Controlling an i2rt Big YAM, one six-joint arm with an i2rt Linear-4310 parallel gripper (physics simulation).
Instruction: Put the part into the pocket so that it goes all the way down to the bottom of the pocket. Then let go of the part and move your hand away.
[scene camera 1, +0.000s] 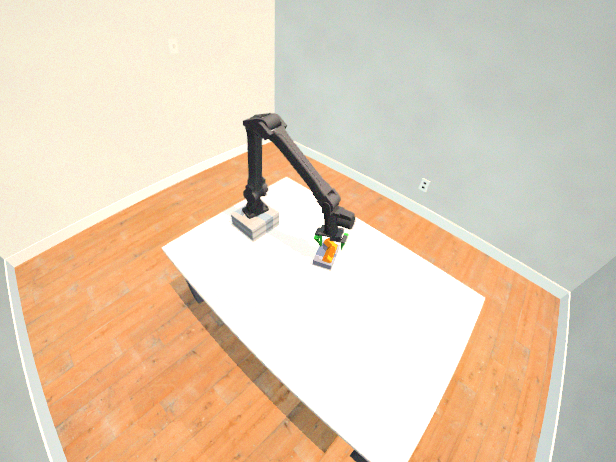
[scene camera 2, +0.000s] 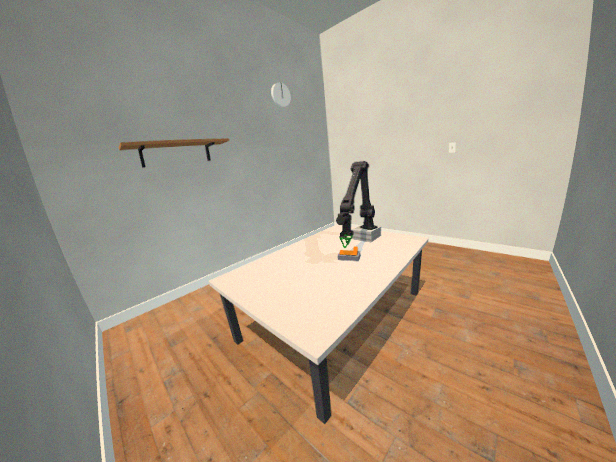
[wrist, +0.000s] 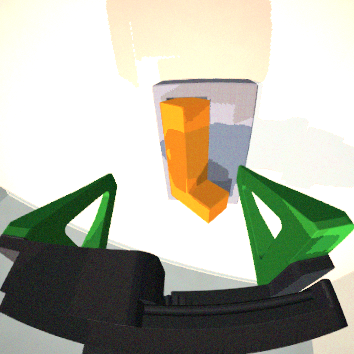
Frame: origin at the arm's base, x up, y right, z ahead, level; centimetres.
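Seen in the pictures: gripper, fingertip midpoint: (scene camera 1: 331, 247) (scene camera 2: 346, 246) (wrist: 173, 175); arm's base, origin of the base link: (scene camera 1: 255, 210) (scene camera 2: 368, 227).
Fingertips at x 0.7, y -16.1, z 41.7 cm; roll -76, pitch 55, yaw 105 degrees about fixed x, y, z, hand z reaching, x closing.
Note:
Offsets run from my fingertips to a thing's top centre. Level surfaces: height alone.
The orange L-shaped part @[dx -0.8, dy -0.2, dz -1.9 cm] (scene camera 1: 330, 251) (scene camera 2: 348, 252) (wrist: 192, 150) lies on the grey block @[dx -5.2, dy +0.0, dz -2.3 cm] (scene camera 1: 321, 264) (scene camera 2: 349, 258) (wrist: 240, 97) that has the pocket. The part stands up above the block's top face. In the wrist view a dark strip of the pocket shows at the far end of its long arm, and its short arm reaches over the block's near edge. How deep its underside sits is hidden. My gripper (scene camera 1: 331, 242) (scene camera 2: 345, 245) (wrist: 173, 175) is open and empty, its green fingertips apart, above the block's near end and not touching the part.
The white table @[dx -8.8 cm] (scene camera 1: 350, 320) (scene camera 2: 300, 295) carries the block. The arm's base stands on a striped box (scene camera 1: 255, 225) (scene camera 2: 368, 233) at the table's back end. A wooden wall shelf (scene camera 2: 175, 143) hangs on the grey wall, away from the arm.

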